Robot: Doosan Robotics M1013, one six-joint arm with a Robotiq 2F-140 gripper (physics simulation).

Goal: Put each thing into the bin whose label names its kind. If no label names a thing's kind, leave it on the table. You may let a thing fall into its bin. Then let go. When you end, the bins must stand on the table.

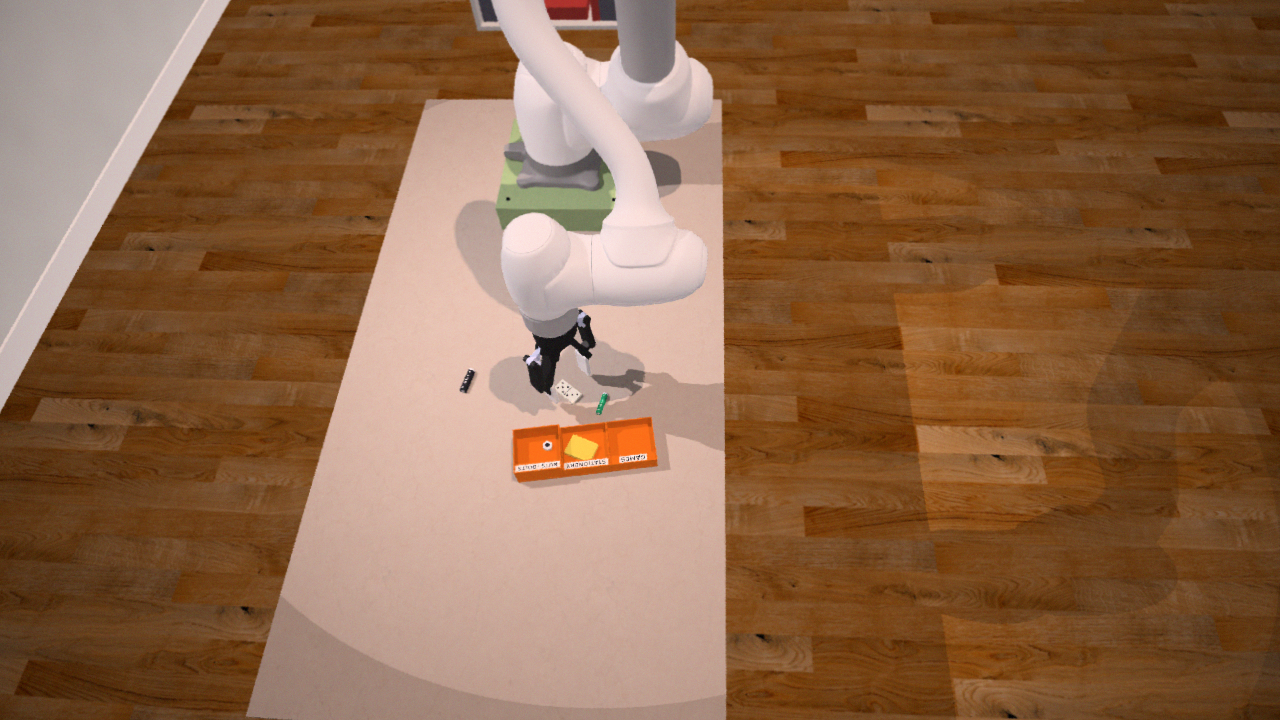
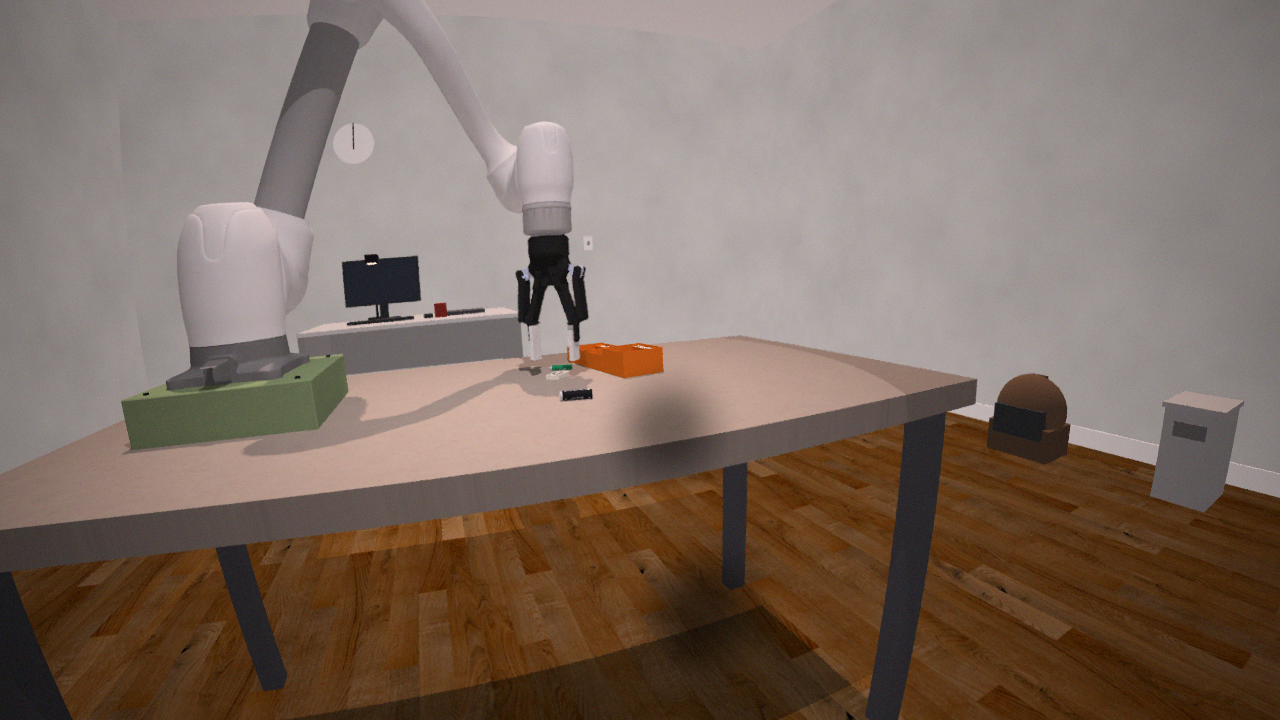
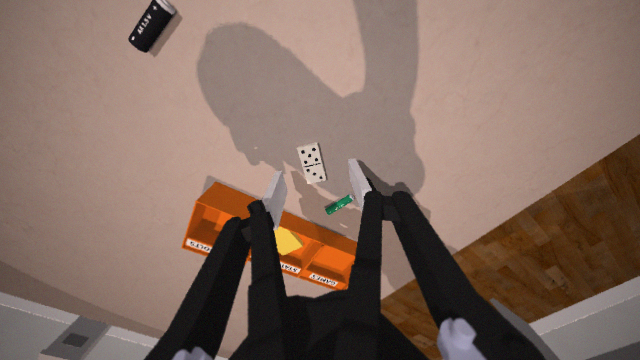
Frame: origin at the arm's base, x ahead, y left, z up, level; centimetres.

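Seen in the pictures: gripper, fingertip midpoint: (image 1: 569, 384) (image 2: 555, 359) (image 3: 316, 176); arm's base at its link origin: (image 1: 563, 159) (image 2: 244, 374).
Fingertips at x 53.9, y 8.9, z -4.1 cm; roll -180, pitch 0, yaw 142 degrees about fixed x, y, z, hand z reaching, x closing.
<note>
Pixels of each thing's middle, then the offset from my fingertips to it. Level surfaces: height alone.
- white domino at the middle of its body: (image 3: 312, 164) (image 2: 557, 374) (image 1: 567, 391) dx +0.1, dy -0.6, dz -2.8 cm
- small green battery at the middle of its body: (image 3: 339, 204) (image 1: 602, 403) (image 2: 561, 367) dx +2.1, dy +6.3, dz -2.7 cm
- black AA battery at the middle of its body: (image 3: 151, 24) (image 2: 575, 394) (image 1: 467, 380) dx -0.6, dy -20.5, dz -2.5 cm
- nut at the middle of its body: (image 1: 547, 445) dx +11.9, dy -2.5, dz -2.0 cm
- yellow pad at the middle of its body: (image 3: 283, 238) (image 1: 581, 449) dx +12.0, dy +3.8, dz -2.0 cm
- long table at its surface level: dz -3.2 cm
My gripper (image 1: 568, 383) (image 2: 554, 351) (image 3: 316, 176) is open and empty, pointing down a little above the table by a white domino (image 1: 568, 390) (image 2: 558, 375) (image 3: 311, 163). The domino lies flat, dots up. A small green battery (image 1: 602, 403) (image 2: 562, 367) (image 3: 339, 204) lies between it and the orange bins (image 1: 634, 437) (image 2: 637, 362) (image 3: 240, 198). A black AA battery (image 1: 467, 380) (image 2: 575, 394) (image 3: 151, 26) lies farther off. The bin labels name bolts and nuts, stationery, and games. A nut (image 1: 547, 445) is in the first bin, a yellow pad (image 1: 581, 447) (image 3: 288, 241) in the stationery bin. The games bin is empty.
The three joined bins stand on the long table (image 1: 501, 608) (image 2: 787, 376). The arm's green base block (image 1: 554, 207) (image 2: 223, 411) stands at the table's other end. A desk with a monitor (image 2: 382, 282) is beyond the table.
</note>
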